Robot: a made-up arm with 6 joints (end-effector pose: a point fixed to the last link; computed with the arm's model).
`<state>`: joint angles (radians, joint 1 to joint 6).
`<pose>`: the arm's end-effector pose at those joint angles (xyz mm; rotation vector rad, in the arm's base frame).
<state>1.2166 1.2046 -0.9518 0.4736 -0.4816 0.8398</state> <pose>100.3 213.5 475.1 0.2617 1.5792 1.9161</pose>
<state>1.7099 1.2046 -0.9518 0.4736 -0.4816 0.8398</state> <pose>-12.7 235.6 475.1 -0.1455 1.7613 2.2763</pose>
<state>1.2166 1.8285 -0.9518 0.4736 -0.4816 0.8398</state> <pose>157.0 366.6 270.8 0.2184 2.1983 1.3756</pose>
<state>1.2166 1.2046 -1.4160 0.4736 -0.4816 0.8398</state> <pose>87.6 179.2 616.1 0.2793 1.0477 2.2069</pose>
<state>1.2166 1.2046 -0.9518 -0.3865 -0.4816 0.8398</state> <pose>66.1 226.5 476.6 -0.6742 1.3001 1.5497</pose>
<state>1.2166 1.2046 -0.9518 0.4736 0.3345 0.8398</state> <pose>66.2 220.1 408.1 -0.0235 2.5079 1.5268</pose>
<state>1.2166 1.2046 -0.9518 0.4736 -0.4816 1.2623</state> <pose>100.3 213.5 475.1 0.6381 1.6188 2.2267</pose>
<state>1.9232 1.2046 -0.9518 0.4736 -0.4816 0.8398</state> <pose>-62.3 227.5 475.1 -0.3490 1.8239 2.4204</pose>
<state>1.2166 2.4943 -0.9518 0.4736 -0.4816 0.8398</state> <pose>159.8 374.3 -7.5 0.1483 2.6948 0.6282</pose>
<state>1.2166 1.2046 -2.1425 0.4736 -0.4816 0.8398</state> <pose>29.0 20.7 764.8 0.2813 0.1367 2.4561</pose>
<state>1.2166 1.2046 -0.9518 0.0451 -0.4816 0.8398</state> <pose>83.7 220.5 479.8 -0.2269 1.4617 1.7589</pose>
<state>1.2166 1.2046 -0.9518 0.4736 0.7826 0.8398</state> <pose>41.4 200.1 380.4 0.2089 -2.8740 -1.1215</pose>
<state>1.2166 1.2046 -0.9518 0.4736 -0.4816 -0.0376</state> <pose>100.3 213.5 475.1 -0.3827 1.3591 1.2176</pose>
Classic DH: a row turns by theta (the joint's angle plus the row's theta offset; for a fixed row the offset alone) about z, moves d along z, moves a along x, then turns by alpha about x. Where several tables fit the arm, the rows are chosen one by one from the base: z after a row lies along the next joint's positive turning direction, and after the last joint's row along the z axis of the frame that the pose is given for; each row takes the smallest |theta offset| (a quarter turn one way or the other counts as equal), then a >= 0, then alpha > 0; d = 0 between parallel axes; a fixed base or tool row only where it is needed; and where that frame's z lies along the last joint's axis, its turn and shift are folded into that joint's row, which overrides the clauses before.
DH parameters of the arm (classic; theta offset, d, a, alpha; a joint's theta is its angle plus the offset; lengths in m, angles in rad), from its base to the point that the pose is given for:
joint 1: 0 0.1198 0 -1.5708
joint 2: 0.136 0 -0.3578 0
joint 3: 1.3476 0 -0.0199 1.5708
joint 4: 0 0.2269 0 -1.5708
joint 5: 0 0 0.0001 1.5708
joint 6: 0 0.0951 0 0

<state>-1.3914 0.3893 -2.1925 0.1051 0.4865 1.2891</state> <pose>-63.9 378.7 602.1 0.1528 0.0783 -0.0053</pose>
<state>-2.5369 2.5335 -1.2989 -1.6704 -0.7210 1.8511</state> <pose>-337.8 -309.3 16.1 2.2635 0.6799 -0.0476</pose>
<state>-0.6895 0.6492 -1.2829 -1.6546 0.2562 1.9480</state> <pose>-36.9 -0.8 599.7 0.6057 0.6194 -0.4796</pose>
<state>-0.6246 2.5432 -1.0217 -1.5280 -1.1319 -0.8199</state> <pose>358.5 -152.5 17.7 -1.5733 1.2356 -0.0833</pose>
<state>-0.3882 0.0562 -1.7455 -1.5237 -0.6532 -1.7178</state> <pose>-380.9 218.1 479.6 -0.1770 0.8986 2.4517</pose>
